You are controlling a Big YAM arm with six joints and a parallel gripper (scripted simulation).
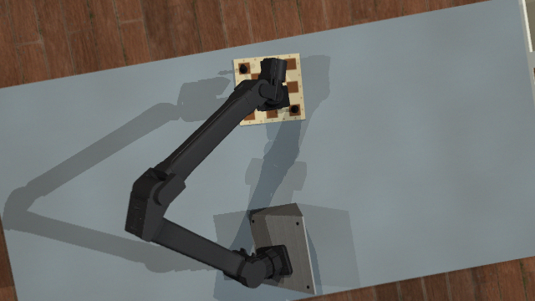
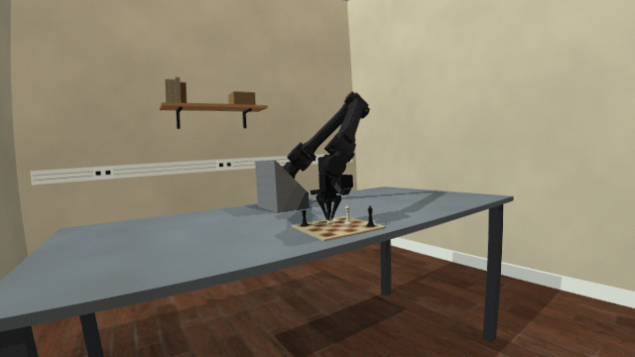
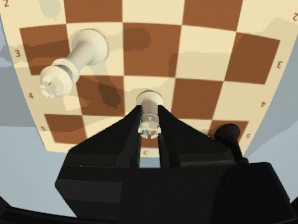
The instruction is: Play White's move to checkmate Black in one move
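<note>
Right now the small chessboard is 40 mm ahead of my hand, 30 mm below it and 10 mm to the right of it. From my hand the other things lie so: black chess piece 130 mm ahead, 60 mm to the left, 10 mm above; tall white piece 50 mm ahead, 30 mm to the left, 10 mm above; short white piece right at my hand.
</note>
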